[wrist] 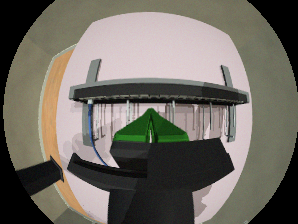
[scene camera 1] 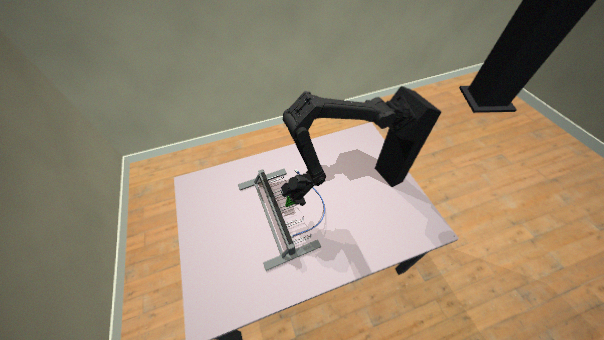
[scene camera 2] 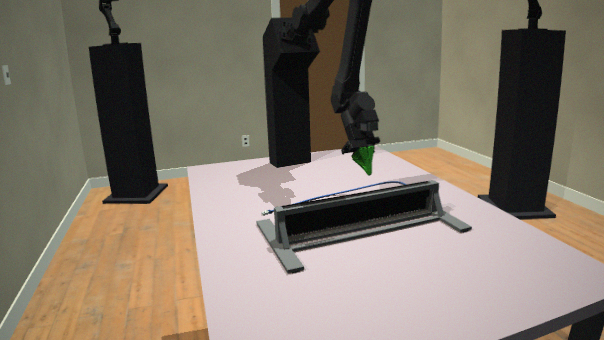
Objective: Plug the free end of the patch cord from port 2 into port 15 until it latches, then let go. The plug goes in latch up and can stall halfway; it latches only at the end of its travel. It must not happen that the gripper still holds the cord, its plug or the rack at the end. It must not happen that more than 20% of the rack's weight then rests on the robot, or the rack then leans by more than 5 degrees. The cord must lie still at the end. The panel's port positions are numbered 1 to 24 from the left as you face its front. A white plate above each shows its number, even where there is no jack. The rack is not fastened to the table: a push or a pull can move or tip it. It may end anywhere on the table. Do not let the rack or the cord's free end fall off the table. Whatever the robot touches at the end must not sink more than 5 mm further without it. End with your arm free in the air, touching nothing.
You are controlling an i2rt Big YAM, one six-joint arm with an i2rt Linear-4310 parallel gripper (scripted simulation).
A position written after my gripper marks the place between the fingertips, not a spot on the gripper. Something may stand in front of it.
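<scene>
My gripper [scene camera 2: 370, 174], also [wrist: 150, 112].
</scene>
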